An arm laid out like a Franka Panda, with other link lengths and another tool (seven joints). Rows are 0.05 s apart.
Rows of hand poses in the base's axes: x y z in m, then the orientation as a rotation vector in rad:
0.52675, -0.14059, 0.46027, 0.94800, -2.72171, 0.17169
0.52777, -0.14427, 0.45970, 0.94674, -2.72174, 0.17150
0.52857, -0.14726, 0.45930, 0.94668, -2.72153, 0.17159
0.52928, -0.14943, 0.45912, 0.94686, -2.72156, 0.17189
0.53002, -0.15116, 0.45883, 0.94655, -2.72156, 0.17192
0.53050, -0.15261, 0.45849, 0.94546, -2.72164, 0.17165
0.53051, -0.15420, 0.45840, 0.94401, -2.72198, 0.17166
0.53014, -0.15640, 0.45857, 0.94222, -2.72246, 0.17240
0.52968, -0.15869, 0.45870, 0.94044, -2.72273, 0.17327
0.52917, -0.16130, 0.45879, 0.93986, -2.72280, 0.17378
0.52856, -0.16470, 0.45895, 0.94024, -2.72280, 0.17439
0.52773, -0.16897, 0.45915, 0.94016, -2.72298, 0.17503
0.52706, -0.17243, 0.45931, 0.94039, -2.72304, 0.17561
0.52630, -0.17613, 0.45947, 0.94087, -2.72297, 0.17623
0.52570, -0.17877, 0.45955, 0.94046, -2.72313, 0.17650
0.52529, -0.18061, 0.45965, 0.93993, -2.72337, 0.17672
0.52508, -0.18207, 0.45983, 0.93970, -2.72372, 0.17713
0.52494, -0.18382, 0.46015, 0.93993, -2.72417, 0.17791
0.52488, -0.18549, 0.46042, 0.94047, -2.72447, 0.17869
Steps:
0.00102, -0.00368, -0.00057, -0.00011, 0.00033, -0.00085
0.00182, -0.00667, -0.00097, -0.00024, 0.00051, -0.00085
0.00253, -0.00884, -0.00115, -0.00038, 0.00036, -0.00071
0.00327, -0.01057, -0.00144, -0.00046, 0.00042, -0.00091
0.00375, -0.01202, -0.00178, -0.00047, 0.00069, -0.00167
0.00376, -0.01361, -0.00187, -0.00063, 0.00073, -0.00268
0.00339, -0.01581, -0.00170, -0.00127, 0.00052, -0.00388
0.00293, -0.01810, -0.00157, -0.00206, 0.00047, -0.00503
0.00242, -0.02071, -0.00148, -0.00246, 0.00041, -0.00538
0.00181, -0.02411, -0.00132, -0.00277, 0.00015, -0.00507
0.00098, -0.02838, -0.00112, -0.00313, -0.00017, -0.00510
0.00031, -0.03184, -0.00096, -0.00343, -0.00044, -0.00490
-0.00045, -0.03554, -0.00080, -0.00375, -0.00067, -0.00452
-0.00105, -0.03818, -0.00072, -0.00394, -0.00079, -0.00479
-0.00146, -0.04002, -0.00062, -0.00410, -0.00094, -0.00516
-0.00167, -0.04148, -0.00044, -0.00428, -0.00131, -0.00534
-0.00181, -0.04323, -0.00012, -0.00458, -0.00198, -0.00519
-0.00187, -0.04490, 0.00015, -0.00487, -0.00260, -0.00481

